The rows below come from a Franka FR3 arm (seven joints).
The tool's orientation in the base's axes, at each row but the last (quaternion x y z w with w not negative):
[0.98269, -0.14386, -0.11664, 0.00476]
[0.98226, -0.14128, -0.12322, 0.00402]
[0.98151, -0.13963, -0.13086, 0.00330]
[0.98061, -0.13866, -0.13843, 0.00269]
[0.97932, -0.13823, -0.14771, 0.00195]
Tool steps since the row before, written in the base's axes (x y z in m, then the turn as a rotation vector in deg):
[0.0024, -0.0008, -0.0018, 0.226, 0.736, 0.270]
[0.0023, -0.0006, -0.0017, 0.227, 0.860, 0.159]
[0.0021, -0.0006, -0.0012, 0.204, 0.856, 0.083]
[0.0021, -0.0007, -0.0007, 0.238, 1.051, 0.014]
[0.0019, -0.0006, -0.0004, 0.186, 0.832, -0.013]
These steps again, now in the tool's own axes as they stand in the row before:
[0.0029, 0.0000, 0.0012, -0.060, -0.758, -0.297]
[0.0027, -0.0001, 0.0011, -0.067, -0.882, -0.186]
[0.0024, 0.0000, 0.0006, -0.068, -0.875, -0.107]
[0.0023, 0.0001, 0.0001, -0.071, -1.075, -0.043]
[0.0020, 0.0000, -0.0002, -0.051, -0.851, -0.011]

